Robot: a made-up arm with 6 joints.
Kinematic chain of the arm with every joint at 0, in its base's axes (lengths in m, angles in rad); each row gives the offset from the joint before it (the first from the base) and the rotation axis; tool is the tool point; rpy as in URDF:
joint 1: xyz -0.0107 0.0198 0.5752 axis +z
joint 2: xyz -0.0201 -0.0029 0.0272 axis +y
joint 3: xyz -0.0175 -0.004 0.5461 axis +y
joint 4: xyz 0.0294 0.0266 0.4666 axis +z
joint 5: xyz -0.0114 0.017 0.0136 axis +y
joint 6: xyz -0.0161 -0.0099 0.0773 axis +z
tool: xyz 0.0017 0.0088 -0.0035 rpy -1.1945 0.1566 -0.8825
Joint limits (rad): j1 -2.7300..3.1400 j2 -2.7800..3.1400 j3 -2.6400..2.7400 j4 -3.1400..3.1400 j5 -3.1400..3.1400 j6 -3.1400..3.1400
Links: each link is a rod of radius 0.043 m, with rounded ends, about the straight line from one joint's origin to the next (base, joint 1, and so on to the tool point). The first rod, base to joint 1, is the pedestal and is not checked.
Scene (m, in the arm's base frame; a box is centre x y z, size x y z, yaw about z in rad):
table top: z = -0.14
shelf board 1: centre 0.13 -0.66 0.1 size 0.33 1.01 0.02 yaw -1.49
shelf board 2: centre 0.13 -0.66 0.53 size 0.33 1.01 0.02 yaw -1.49
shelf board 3: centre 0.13 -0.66 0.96 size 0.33 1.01 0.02 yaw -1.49
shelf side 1: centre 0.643 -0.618 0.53 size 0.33 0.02 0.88 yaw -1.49
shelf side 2: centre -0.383 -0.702 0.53 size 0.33 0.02 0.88 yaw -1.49
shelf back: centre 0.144 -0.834 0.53 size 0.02 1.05 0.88 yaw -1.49
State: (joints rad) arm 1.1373 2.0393 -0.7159 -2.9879 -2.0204 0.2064
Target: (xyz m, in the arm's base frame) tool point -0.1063 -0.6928 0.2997
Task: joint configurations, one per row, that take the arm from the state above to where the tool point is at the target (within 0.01 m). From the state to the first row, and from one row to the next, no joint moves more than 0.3 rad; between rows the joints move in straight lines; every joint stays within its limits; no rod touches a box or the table.
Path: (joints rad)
1: 0.8649 2.1249 -0.8490 -3.0017 -2.0599 0.2110
2: 0.5924 2.2105 -0.9821 -3.0156 -2.0995 0.2155
3: 0.3200 2.2961 -1.1152 -3.0294 -2.1390 0.2201
4: 0.0476 2.3817 -1.2483 -3.0432 -2.1785 0.2247
5: -0.2249 2.4673 -1.3814 -3.0570 -2.2181 0.2292
6: -0.4973 2.5529 -1.5145 -3.0709 -2.2576 0.2338
7: -0.7697 2.6385 -1.6476 -3.0847 -2.2971 0.2384
8: -1.0422 2.7241 -1.7807 -3.0985 -2.3367 0.2429
9: -1.3146 2.8097 -1.9138 -3.1123 -2.3762 0.2475
10: -1.5871 2.8952 -2.0469 -3.1262 -2.4157 0.2521
11: -1.8595 2.9808 -2.1800 -3.1400 -2.4553 0.2566
12: -1.8094 2.8279 -1.9420 -3.1400 -2.3965 0.2498
13: -1.7594 2.6749 -1.7040 -3.1400 -2.3377 0.2429
14: -1.7094 2.5219 -1.4660 -3.1400 -2.2790 0.2360

